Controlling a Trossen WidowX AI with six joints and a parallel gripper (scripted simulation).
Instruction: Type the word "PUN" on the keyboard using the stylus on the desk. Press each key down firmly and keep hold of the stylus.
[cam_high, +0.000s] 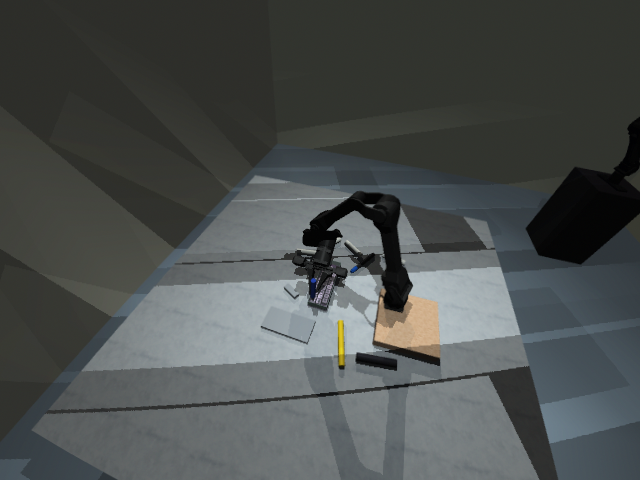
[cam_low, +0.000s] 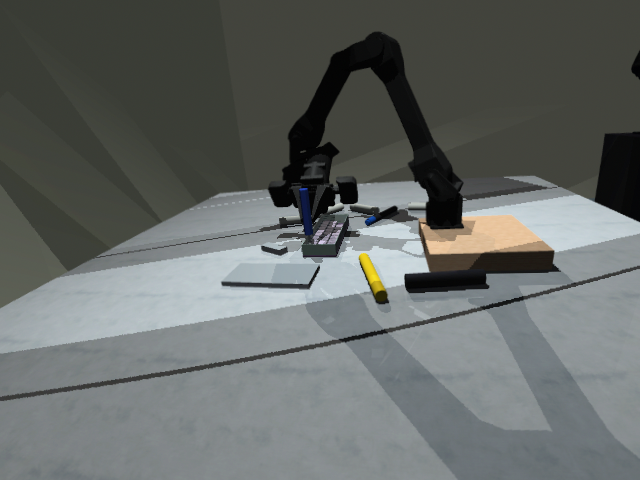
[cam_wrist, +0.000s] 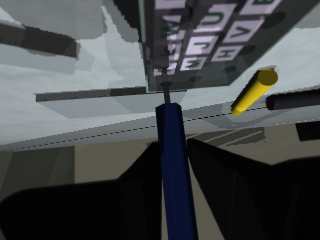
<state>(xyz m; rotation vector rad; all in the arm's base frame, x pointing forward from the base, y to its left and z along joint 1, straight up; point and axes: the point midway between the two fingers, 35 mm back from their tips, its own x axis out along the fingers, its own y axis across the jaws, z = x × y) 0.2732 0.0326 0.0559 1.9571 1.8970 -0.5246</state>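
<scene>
The small grey block lies 9 cm ahead of my gripper tip, 2 cm to the right of it and 7 cm below it. From my gripper tip the other things lie so: blue stylus (1 cm below); then flat grey plate (5 cm ahead, 10 cm to the left, 7 cm below); then stylus tip (5 cm below).
</scene>
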